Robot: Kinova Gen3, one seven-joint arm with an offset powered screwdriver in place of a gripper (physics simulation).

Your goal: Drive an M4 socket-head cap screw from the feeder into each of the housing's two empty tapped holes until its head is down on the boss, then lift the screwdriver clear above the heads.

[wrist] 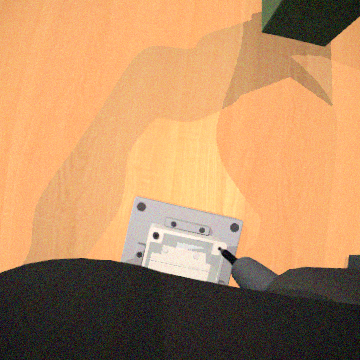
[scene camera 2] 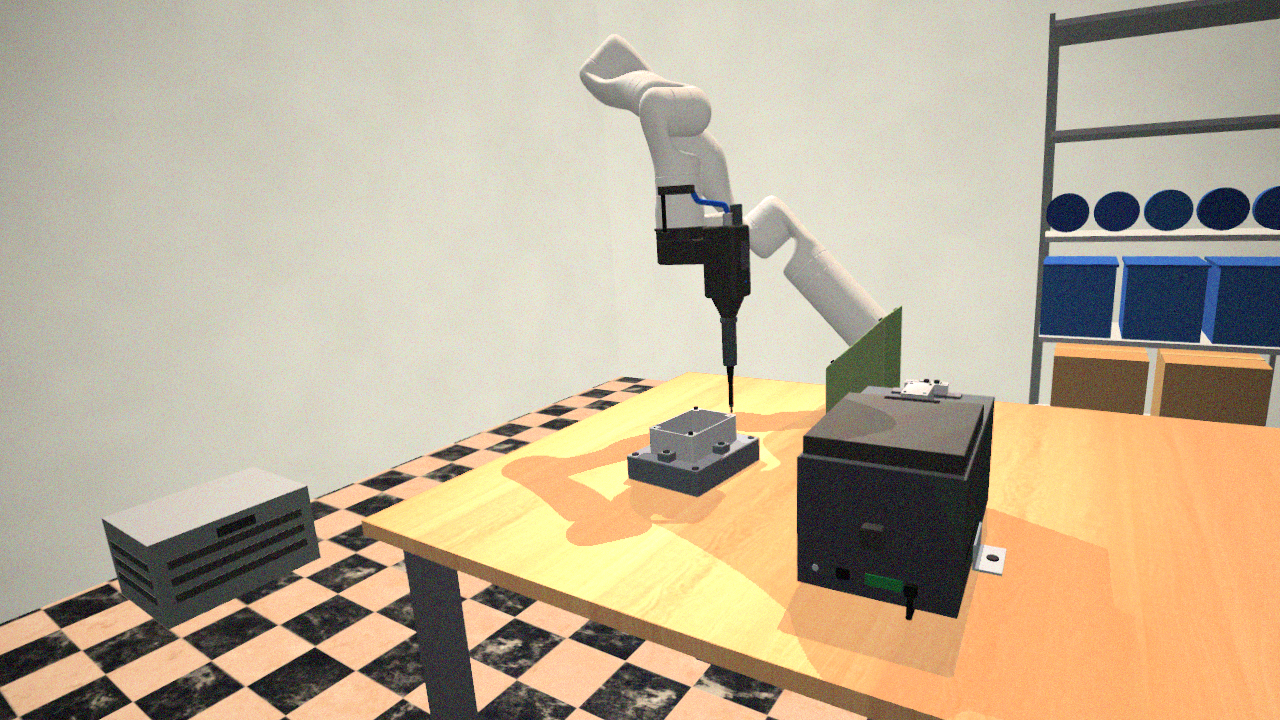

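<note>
The black screwdriver (scene camera 2: 731,409) (wrist: 221,249) hangs upright from the arm. Its thin bit ends at the right rear corner boss of the pale grey housing (scene camera 2: 676,445) (wrist: 151,245); a small dark spot shows at the tip, too small to tell whether it is a screw. The tip is very near the boss or touching it. In the scene view, a dark screw head (scene camera 2: 696,409) shows at the back corner and a dark head (scene camera 2: 691,433) at the front corner. A dark spot (scene camera 2: 657,428) marks the left corner. The screw feeder (scene camera 2: 877,519) is the dark box on the right.
The housing sits on a dark grey fixture plate (scene camera 2: 663,478) (wrist: 131,235) with clamp blocks. A green panel (scene camera 2: 864,360) (wrist: 270,15) stands upright behind the feeder, near the arm's base. The wooden table (scene camera 2: 572,573) (wrist: 75,90) bears them. A shelf rack (scene camera 2: 1047,197) stands behind at the right.
</note>
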